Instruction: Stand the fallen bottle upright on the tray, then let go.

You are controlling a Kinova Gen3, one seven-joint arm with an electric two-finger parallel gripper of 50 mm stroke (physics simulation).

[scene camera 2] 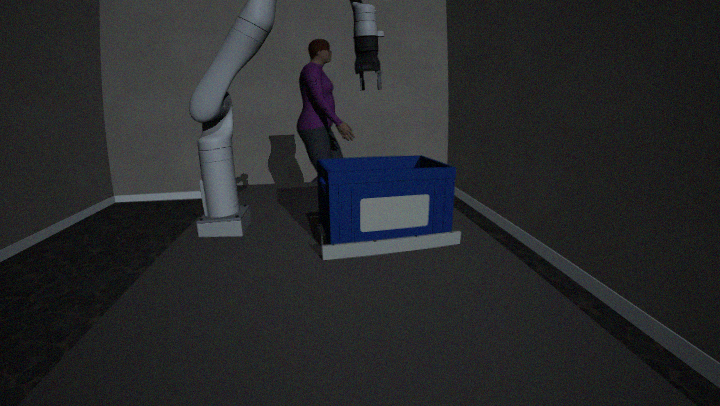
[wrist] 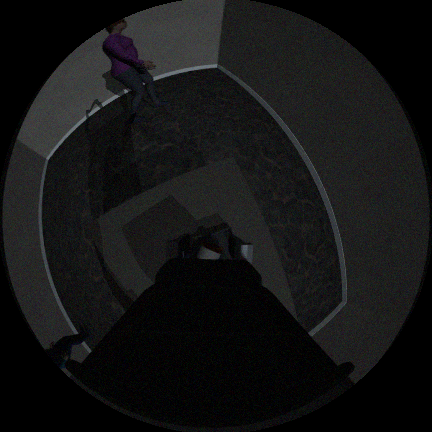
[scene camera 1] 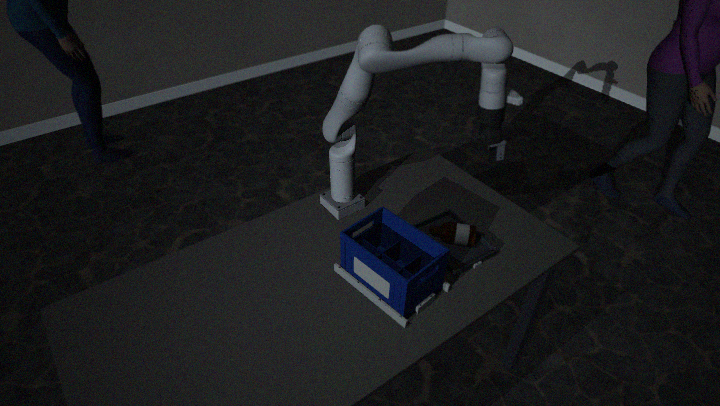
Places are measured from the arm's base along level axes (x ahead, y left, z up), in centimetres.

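Where they show: gripper, fingertip midpoint: (scene camera 2: 371, 90) (wrist: 208, 242) (scene camera 1: 495, 154); arm's base, link origin: (scene camera 2: 223, 212) (scene camera 1: 343, 195).
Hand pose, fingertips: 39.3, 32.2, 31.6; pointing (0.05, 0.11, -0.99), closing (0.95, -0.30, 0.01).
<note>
Each offset is from my fingertips to the centre of the thing, as dx, dy, dz. "*": to the spot under its first point.
The brown bottle @(-3.6, -8.5, -31.8) (scene camera 1: 462, 234) (wrist: 208, 252) with a white label lies on its side on the dark tray @(* +4.1, -7.5, -35.4) (scene camera 1: 466, 253) (wrist: 220, 237). In the first scene view its base points right and its neck points left, toward the crate. My gripper (scene camera 1: 496, 151) (scene camera 2: 371, 86) (wrist: 208, 242) points down, open and empty, high above the tray area. In the wrist view part of the bottle shows between the two fingers, far below them; the rest is hidden by the gripper body. The bottle does not show in the second scene view, where the crate stands in front.
A blue crate @(+2.0, -36.5, -27.2) (scene camera 1: 423, 290) (scene camera 2: 342, 201) with compartments stands beside the tray, along a white rail @(+4.5, -46.1, -34.5) (scene camera 1: 370, 296) (scene camera 2: 393, 247). A small white block @(* +13.9, -23.6, -33.7) (scene camera 1: 446, 286) sits near the crate's corner. A person in purple (scene camera 1: 698, 35) (scene camera 2: 316, 93) (wrist: 121, 53) and one in blue (scene camera 1: 84, 90) stand beyond the table.
</note>
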